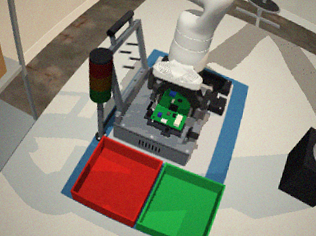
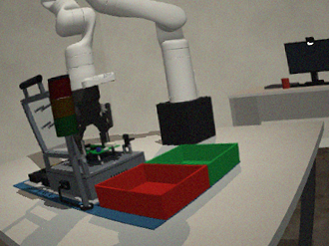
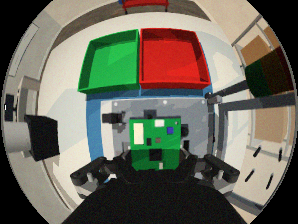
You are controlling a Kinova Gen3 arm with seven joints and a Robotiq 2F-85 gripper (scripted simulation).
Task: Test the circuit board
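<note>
Now: the green circuit board right at my hand. From my hand the other things lie so: tester lid (12 cm ahead, 10 cm above, 1 cm to the left); green bin (19 cm to the left, 13 cm behind, 7 cm below); red bin (20 cm to the left, 7 cm below, 2 cm ahead).
</note>
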